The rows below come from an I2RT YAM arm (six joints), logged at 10 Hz.
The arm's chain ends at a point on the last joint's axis. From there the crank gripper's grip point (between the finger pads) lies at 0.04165 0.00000 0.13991 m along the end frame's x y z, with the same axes.
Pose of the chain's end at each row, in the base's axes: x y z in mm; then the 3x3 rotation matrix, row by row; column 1 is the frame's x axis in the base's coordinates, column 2 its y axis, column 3 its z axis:
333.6 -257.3 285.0; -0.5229 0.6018 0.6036; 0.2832 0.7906 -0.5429; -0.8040 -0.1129 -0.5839
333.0 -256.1 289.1; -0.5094 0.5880 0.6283; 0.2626 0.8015 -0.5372; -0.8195 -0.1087 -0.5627
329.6 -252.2 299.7; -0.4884 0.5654 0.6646; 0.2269 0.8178 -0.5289; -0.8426 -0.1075 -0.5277
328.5 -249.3 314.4; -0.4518 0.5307 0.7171; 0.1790 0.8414 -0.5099; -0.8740 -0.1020 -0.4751
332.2 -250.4 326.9; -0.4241 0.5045 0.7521; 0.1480 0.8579 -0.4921; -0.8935 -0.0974 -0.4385
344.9 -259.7 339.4; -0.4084 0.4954 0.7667; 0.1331 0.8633 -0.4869; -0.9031 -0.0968 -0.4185
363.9 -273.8 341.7; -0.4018 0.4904 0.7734; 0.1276 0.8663 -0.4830; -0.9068 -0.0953 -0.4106
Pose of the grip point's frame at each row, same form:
396.3 -321.5 169.8; -0.5229 0.6018 0.6036; 0.2832 0.7906 -0.5429; -0.8040 -0.1129 -0.5839
399.7 -320.3 176.2; -0.5094 0.5880 0.6283; 0.2626 0.8015 -0.5372; -0.8195 -0.1087 -0.5627
402.2 -316.7 190.8; -0.4884 0.5654 0.6646; 0.2269 0.8178 -0.5289; -0.8426 -0.1075 -0.5277
410.0 -313.2 211.5; -0.4518 0.5307 0.7171; 0.1790 0.8414 -0.5099; -0.8740 -0.1020 -0.4751
419.8 -313.1 228.3; -0.4241 0.5045 0.7521; 0.1480 0.8579 -0.4921; -0.8935 -0.0974 -0.4385
435.2 -322.3 243.2; -0.4084 0.4954 0.7667; 0.1331 0.8633 -0.4869; -0.9031 -0.0968 -0.4185
455.4 -336.1 246.5; -0.4018 0.4904 0.7734; 0.1276 0.8663 -0.4830; -0.9068 -0.0953 -0.4106

